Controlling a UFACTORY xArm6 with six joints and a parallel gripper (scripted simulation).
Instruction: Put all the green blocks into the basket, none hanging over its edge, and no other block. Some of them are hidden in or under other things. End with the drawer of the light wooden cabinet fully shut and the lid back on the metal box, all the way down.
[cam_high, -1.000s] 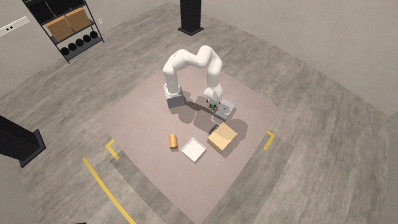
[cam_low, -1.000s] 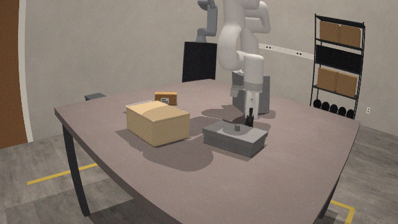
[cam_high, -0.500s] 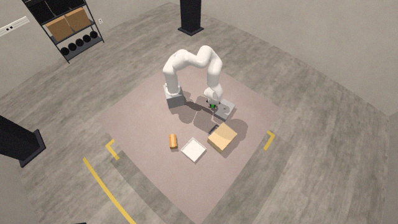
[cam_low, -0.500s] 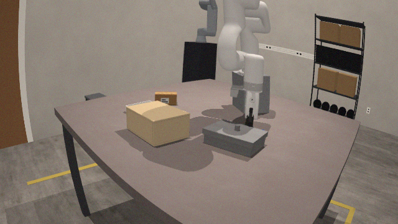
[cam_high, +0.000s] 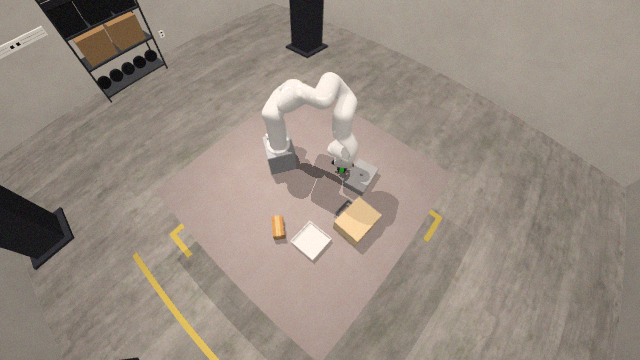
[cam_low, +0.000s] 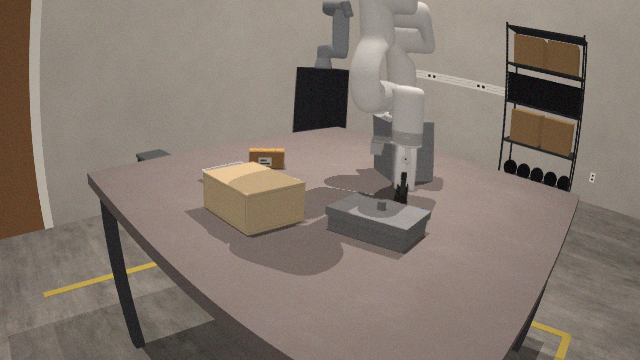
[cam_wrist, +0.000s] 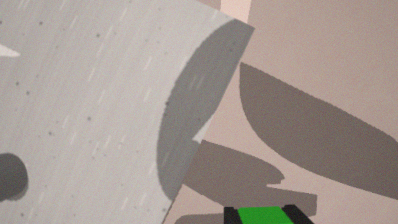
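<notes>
Now: the white basket 160 mm ahead of my hand, 440 mm to the right of it and 10 mm below it. Round my hand: metal box: 120 mm ahead, 30 mm to the left; blue block: 10 mm behind, 60 mm to the left, 10 mm below; grey metal lid: 120 mm ahead, 30 mm to the left, 30 mm above.
</notes>
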